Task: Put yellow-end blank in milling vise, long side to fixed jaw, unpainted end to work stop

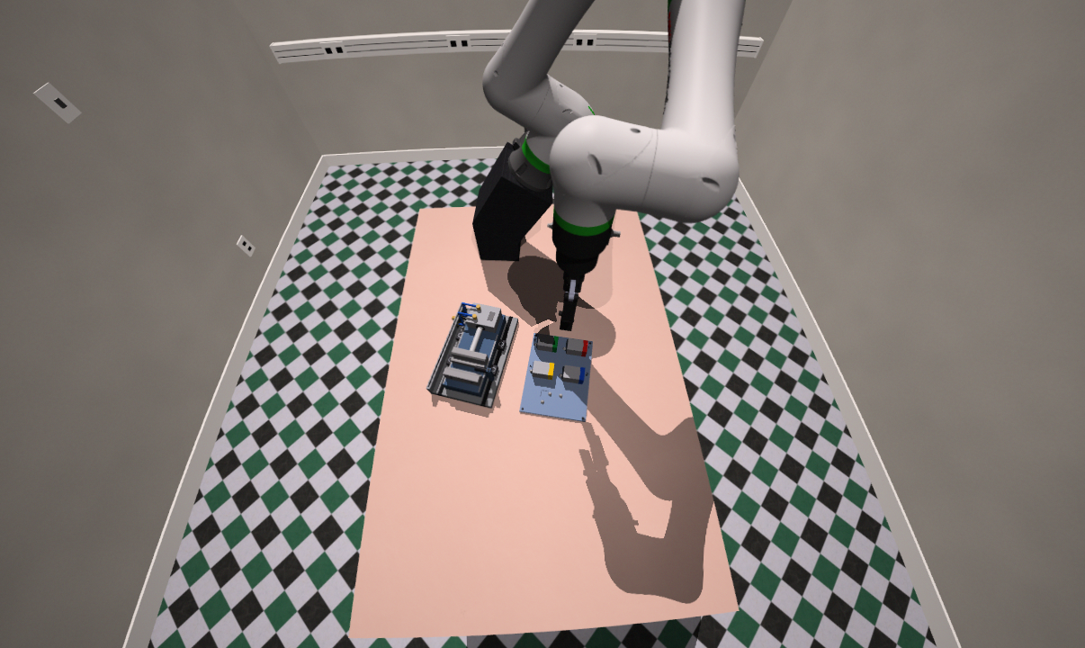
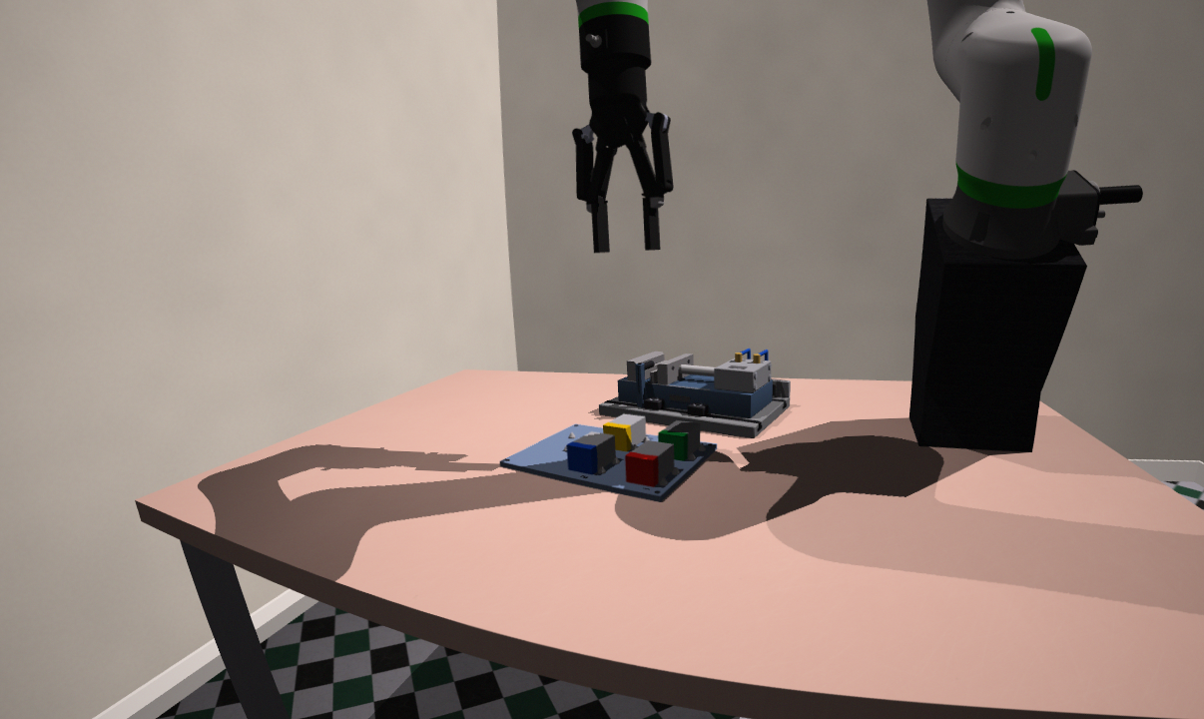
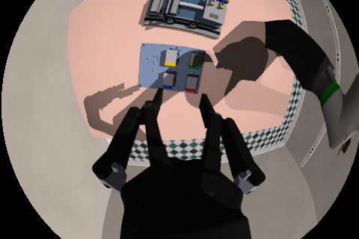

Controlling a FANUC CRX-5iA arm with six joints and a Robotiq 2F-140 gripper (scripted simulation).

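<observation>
My hand is 290 mm above the yellow-ended blank, 50 mm to the left of it and 30 mm short of it. Also, from my hand: red-ended blank (290 mm below, 60 mm to the left, 40 mm behind); then blue-ended blank (290 mm below, 50 mm ahead, 30 mm to the left); then green-ended blank (290 mm below, 60 mm behind, 30 mm to the right).
</observation>
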